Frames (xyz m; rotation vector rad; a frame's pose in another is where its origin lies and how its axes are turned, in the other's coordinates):
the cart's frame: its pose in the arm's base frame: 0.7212 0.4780 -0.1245 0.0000 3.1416 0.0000
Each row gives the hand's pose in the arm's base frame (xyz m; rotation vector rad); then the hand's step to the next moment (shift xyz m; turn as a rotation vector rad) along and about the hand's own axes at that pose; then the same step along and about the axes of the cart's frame.
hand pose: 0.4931 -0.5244 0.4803 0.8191 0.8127 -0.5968
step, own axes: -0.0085 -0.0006 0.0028 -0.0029 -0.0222 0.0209
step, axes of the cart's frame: 0.0041 -0.0013 -0.0079 0.0097 -0.0290 -0.0024
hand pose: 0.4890 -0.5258 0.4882 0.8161 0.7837 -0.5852
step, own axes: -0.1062 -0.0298 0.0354 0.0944 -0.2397 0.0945
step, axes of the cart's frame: 0.0699 -0.0284 -0.0879 0.0812 -0.2263 0.1324
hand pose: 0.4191 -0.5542 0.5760 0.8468 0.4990 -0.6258
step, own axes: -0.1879 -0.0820 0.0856 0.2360 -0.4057 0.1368
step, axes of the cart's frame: 0.1767 -0.0532 -0.1237 0.0866 -0.3875 0.2852
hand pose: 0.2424 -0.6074 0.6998 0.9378 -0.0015 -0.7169
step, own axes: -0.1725 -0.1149 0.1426 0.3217 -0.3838 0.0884
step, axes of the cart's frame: 0.2403 -0.0514 -0.0537 -0.0064 -0.3918 0.3241
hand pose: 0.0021 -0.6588 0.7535 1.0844 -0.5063 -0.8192
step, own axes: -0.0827 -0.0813 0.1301 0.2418 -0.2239 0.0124
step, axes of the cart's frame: 0.1710 -0.0271 0.0202 -0.0650 -0.2491 0.2061
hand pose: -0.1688 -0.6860 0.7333 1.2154 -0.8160 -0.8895
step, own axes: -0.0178 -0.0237 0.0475 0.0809 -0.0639 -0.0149
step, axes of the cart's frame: 0.0531 -0.0067 0.0164 -0.0401 -0.0740 0.0613
